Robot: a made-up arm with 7 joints.
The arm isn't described. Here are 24 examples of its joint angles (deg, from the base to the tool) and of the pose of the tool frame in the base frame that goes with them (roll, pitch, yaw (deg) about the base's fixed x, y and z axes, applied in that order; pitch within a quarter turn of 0, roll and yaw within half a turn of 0; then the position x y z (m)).
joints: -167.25 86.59 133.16 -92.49 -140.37 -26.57 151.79
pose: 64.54 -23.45 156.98 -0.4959 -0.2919 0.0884
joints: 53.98 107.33 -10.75 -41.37 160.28 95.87 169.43
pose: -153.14 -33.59 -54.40 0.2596 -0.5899 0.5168
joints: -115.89 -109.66 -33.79 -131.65 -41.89 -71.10 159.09
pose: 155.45 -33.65 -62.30 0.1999 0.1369 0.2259
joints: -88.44 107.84 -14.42 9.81 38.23 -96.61 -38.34
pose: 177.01 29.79 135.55 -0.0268 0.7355 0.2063
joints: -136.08 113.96 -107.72 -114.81 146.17 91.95 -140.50
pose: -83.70 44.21 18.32 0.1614 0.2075 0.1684
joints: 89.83 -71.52 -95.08 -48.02 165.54 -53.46 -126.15
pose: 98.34 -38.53 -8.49 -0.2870 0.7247 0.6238
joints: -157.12 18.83 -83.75 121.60 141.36 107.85 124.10
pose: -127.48 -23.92 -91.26 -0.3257 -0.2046 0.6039
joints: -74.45 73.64 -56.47 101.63 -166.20 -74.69 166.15
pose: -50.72 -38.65 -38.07 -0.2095 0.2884 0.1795
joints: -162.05 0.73 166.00 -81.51 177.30 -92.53 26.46
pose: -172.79 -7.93 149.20 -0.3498 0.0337 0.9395
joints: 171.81 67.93 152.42 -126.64 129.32 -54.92 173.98
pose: 11.21 -26.59 139.13 -0.2794 -0.1501 0.0585
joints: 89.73 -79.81 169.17 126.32 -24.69 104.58 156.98
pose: -156.12 42.39 -77.16 -0.0960 0.1009 0.1990
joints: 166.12 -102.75 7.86 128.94 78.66 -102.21 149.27
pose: -91.64 35.62 30.08 0.2490 -0.0108 0.6301
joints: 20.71 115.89 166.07 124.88 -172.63 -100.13 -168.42
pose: 55.97 59.94 21.29 0.1216 -0.0831 0.5387
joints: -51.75 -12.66 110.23 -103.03 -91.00 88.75 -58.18
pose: 106.17 48.24 -45.63 -0.1149 0.3229 0.7072
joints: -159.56 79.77 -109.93 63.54 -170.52 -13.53 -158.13
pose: -113.71 34.59 -44.85 -0.6607 -0.2263 0.6197
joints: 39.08 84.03 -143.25 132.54 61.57 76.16 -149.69
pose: -40.65 -28.14 147.97 0.1830 0.1741 0.5046
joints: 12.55 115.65 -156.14 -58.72 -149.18 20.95 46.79
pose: -7.00 -34.40 -105.07 0.3083 -0.2869 -0.2629
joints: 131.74 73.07 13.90 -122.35 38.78 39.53 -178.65
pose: 162.95 8.67 15.12 -0.0013 -0.0412 0.8589
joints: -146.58 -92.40 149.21 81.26 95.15 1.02 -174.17
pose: -11.98 -28.03 67.42 0.5087 -0.0183 -0.0968
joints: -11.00 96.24 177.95 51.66 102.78 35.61 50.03
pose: -174.18 59.26 57.25 0.7073 0.2057 0.6756
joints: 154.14 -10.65 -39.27 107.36 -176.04 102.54 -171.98
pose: 169.91 -4.75 -122.01 -0.0940 -0.2910 0.8236
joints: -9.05 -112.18 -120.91 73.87 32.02 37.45 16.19
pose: 76.58 -72.17 2.79 -0.3962 0.3832 0.0194
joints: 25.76 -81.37 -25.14 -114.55 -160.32 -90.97 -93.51
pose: -85.59 -31.84 -90.35 -0.4519 -0.0462 0.0929
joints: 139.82 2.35 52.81 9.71 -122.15 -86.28 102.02
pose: -89.30 22.43 -160.09 -0.1405 0.1522 1.1174
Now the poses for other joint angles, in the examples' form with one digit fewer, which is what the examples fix.
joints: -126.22 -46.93 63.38 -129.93 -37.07 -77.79 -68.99
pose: -38.7 -6.7 144.2 -0.038 -0.217 0.248
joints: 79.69 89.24 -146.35 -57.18 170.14 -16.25 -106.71
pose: -58.3 13.9 -9.3 -0.110 -0.723 0.036
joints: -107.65 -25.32 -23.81 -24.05 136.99 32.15 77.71
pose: 121.8 49.2 -96.3 0.329 -0.455 1.015
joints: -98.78 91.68 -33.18 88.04 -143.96 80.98 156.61
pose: -103.9 39.0 -145.5 -0.335 0.447 0.065
